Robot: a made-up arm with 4 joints.
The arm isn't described. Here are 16 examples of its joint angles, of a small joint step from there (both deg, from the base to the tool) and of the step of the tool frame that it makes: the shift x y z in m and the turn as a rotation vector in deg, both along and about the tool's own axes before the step.
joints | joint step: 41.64 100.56 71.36 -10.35 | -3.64 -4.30 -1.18 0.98
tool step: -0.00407 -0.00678 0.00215 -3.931 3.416 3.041
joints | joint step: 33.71 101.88 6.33 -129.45 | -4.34 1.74 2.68 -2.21
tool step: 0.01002 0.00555 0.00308 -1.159 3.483 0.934
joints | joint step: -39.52 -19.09 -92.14 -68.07 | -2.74 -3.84 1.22 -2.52
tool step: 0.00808 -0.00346 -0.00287 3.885 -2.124 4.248
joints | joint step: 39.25 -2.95 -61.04 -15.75 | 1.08 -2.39 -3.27 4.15
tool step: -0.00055 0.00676 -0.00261 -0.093 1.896 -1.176
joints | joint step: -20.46 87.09 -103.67 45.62 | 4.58 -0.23 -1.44 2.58
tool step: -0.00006 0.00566 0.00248 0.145 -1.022 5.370
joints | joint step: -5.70 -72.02 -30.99 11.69 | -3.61 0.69 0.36 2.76
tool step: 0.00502 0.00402 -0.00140 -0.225 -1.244 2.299
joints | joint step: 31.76 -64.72 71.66 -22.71 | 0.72 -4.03 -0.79 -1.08
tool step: -0.00299 -0.00358 0.00384 -2.079 1.909 -0.515
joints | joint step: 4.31 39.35 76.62 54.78 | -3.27 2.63 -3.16 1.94
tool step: 0.00534 0.00279 0.00266 0.085 -2.497 0.183
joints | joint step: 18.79 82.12 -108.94 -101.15 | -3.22 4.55 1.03 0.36
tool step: -0.00072 0.00585 0.00700 -5.397 -1.917 1.366
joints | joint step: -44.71 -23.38 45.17 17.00 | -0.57 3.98 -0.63 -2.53
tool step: 0.00333 0.00355 0.00167 4.760 -4.065 0.800
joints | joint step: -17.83 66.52 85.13 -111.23 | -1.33 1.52 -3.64 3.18
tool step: -0.00473 -0.00116 -0.00278 -0.574 1.286 -2.143
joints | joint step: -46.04 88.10 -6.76 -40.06 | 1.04 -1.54 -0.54 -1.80
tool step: -0.00025 0.00123 -0.00116 1.637 -2.309 -2.015
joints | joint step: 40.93 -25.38 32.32 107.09 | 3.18 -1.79 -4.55 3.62
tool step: -0.01137 0.00903 0.00228 -2.039 -0.063 7.298
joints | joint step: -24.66 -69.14 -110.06 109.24 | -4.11 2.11 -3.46 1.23
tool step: -0.00725 0.00579 0.00249 -3.035 -3.666 5.049
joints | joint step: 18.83 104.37 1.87 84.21 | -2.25 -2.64 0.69 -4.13
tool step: -0.00212 -0.00200 -0.00534 2.081 1.421 -1.988
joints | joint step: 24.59 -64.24 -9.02 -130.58 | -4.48 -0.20 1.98 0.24
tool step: 0.00053 -0.00840 -0.00586 4.449 0.305 0.815
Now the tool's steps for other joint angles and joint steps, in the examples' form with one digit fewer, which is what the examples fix.
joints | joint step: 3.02 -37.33 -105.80 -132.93 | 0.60 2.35 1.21 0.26
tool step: -0.0002 0.0034 0.0021 -2.08 -0.41 0.98
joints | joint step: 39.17 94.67 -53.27 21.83 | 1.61 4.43 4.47 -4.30
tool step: -0.0015 -0.0054 -0.0005 0.40 -2.40 1.97
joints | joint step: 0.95 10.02 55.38 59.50 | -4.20 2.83 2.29 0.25
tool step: 0.0114 -0.0063 -0.0021 -3.02 -3.14 -4.74
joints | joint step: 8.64 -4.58 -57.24 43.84 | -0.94 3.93 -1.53 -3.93
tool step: -0.0065 0.0006 0.0011 3.34 -0.88 3.02
